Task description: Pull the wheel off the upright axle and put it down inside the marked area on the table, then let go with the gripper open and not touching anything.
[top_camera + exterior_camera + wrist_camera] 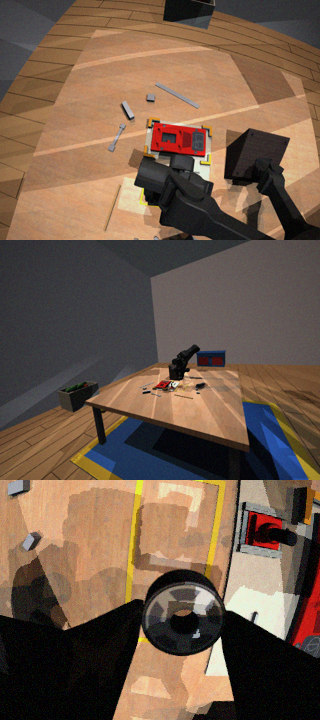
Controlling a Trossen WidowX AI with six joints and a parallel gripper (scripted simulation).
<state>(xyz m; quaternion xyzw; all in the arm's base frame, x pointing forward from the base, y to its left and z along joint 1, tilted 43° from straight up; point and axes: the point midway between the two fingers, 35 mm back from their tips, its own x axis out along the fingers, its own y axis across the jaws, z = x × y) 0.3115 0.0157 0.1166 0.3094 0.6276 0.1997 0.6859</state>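
My gripper tip is 90 mm to the left of the upright axle, 80 mm above it and 40 mm short of it. Round my gripper tip: thin wooden stick: 190 mm ahead, 110 mm below, 60 mm to the left; then dark grey wheel: right at my gripper tip; then long strip: 420 mm to the right, 110 mm below, 20 mm behind.
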